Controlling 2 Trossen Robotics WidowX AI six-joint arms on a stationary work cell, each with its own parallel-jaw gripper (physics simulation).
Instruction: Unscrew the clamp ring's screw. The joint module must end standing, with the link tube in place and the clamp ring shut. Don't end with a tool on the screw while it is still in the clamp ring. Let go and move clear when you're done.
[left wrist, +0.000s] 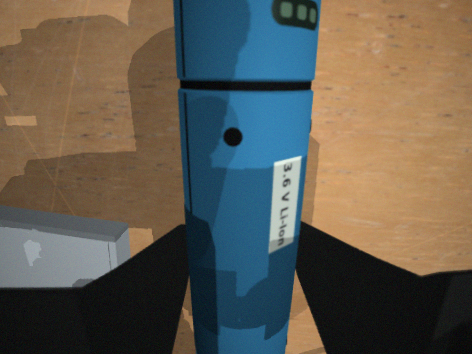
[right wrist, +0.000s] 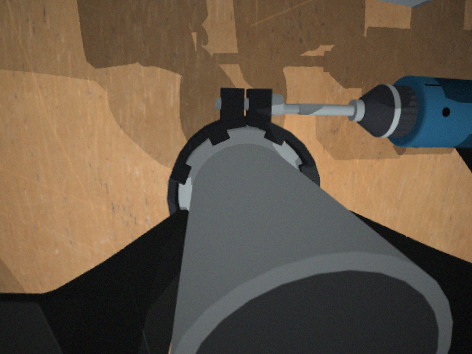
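Note:
A blue power screwdriver (left wrist: 250, 200) (right wrist: 435, 112) is held in my left gripper (left wrist: 240, 233), which is shut on its body. Its bit (right wrist: 320, 109) reaches the head of the clamp screw (right wrist: 276, 104) in the right wrist view. The screw still passes through both lugs of the black clamp ring (right wrist: 184, 155), with a thin gap between the lugs. The grey link tube (right wrist: 260, 210) stands in the ring, on the joint module, whose pale rim (right wrist: 184, 195) shows inside the ring. My right gripper (right wrist: 256, 217) has a finger on each side of the tube and is shut on it; the fingertips are partly hidden.
A grey block-like object (left wrist: 60, 255) lies at the left in the left wrist view. Part of a grey thing (right wrist: 410, 2) shows at the top edge of the right wrist view. The wooden table top (left wrist: 400, 125) (right wrist: 60, 165) carries arm and tool shadows.

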